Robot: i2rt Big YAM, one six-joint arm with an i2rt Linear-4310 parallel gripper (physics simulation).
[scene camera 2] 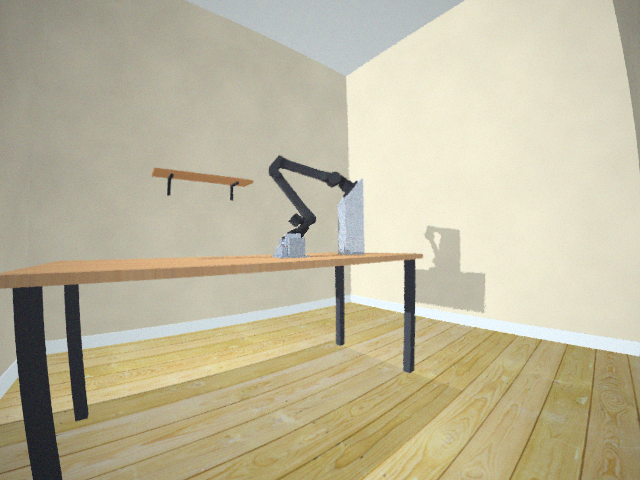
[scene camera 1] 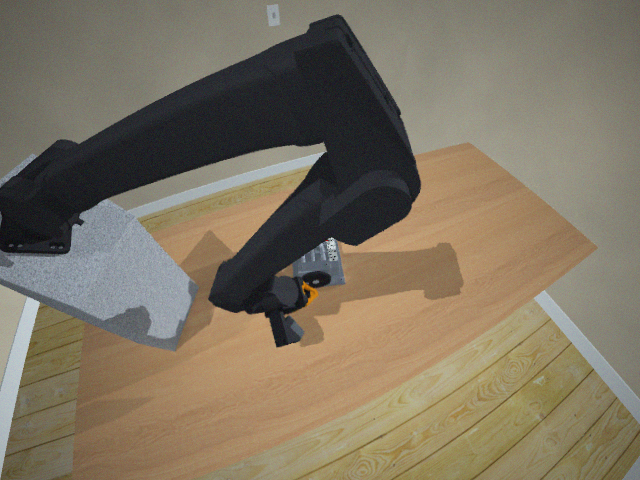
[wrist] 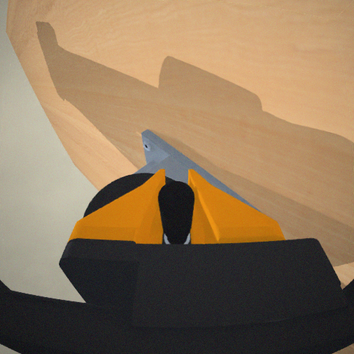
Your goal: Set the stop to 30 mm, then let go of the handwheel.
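Where they show: gripper, fingertip midpoint: (scene camera 1: pixel 315 293); arm's base, origin of the base link: (scene camera 2: pixel 351 189) (scene camera 1: pixel 40 217).
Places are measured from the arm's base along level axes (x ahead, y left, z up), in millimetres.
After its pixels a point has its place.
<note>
The handwheel (scene camera 1: pixel 316 279) {x 396, y -197, z -327 mm} (wrist: pixel 115 187) is a black disc on the end of a grey device (scene camera 1: pixel 337 271) {x 476, y -185, z -388 mm} (scene camera 2: pixel 293 245) {x 515, y -13, z -355 mm} (wrist: pixel 172 165). Its black handle (wrist: pixel 176 210) stands between the orange fingers in the wrist view. My gripper (scene camera 1: pixel 310 293) {x 381, y -212, z -371 mm} (wrist: pixel 176 177) is shut on this handle, with a finger on each side. The left finger covers part of the disc. A white label with dark marks (scene camera 1: pixel 331 250) {x 495, y -130, z -362 mm} shows on the device's top in scene camera 1; its figures are too small to read. The arm hides part of the device there, and I cannot make out the stop or its setting.
The device rests on the wooden table (scene camera 1: pixel 496 217) {x 1138, y -359, z -416 mm} (scene camera 2: pixel 155 266) {x 1160, y 10, z -416 mm} (wrist: pixel 280 45). A grey speckled pedestal (scene camera 1: pixel 129 258) {x 63, y -31, z -139 mm} (scene camera 2: pixel 351 222) {x 80, y 49, z -220 mm} carries the arm's base beside it. A wooden wall shelf (scene camera 2: pixel 201 177) hangs behind the table. The arm's links arch above the device.
</note>
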